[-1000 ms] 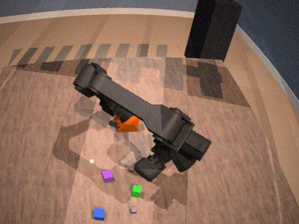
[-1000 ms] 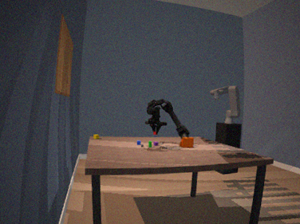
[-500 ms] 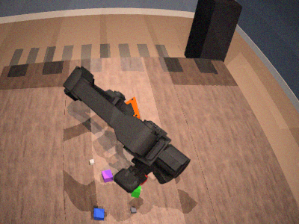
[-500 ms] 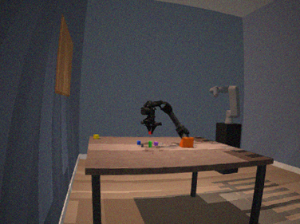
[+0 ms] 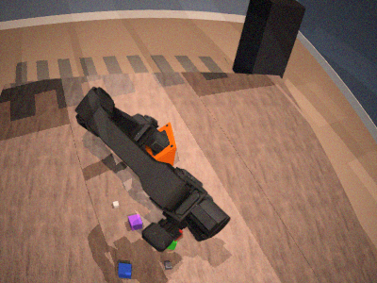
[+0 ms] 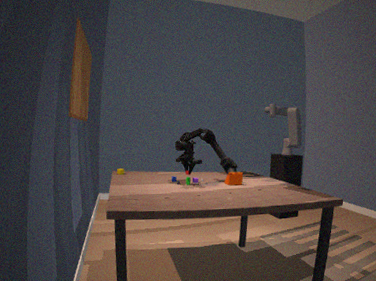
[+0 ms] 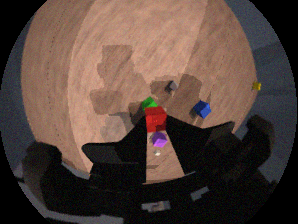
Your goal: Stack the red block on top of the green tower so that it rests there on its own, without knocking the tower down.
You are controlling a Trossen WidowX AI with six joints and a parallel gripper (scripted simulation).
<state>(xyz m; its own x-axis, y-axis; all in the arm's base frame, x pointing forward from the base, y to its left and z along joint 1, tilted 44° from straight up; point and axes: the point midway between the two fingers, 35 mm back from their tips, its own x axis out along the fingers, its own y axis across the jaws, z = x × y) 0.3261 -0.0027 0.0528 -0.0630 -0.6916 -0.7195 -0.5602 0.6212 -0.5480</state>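
The small grey cube lies 6 cm ahead of my gripper tip, 3 cm to the right of it and 7 cm below it. From my gripper tip the other things lie so: purple block (8 cm behind, 8 cm to the right, 6 cm below); red block (right at my gripper tip); blue block (6 cm ahead, 14 cm to the right, 6 cm below).
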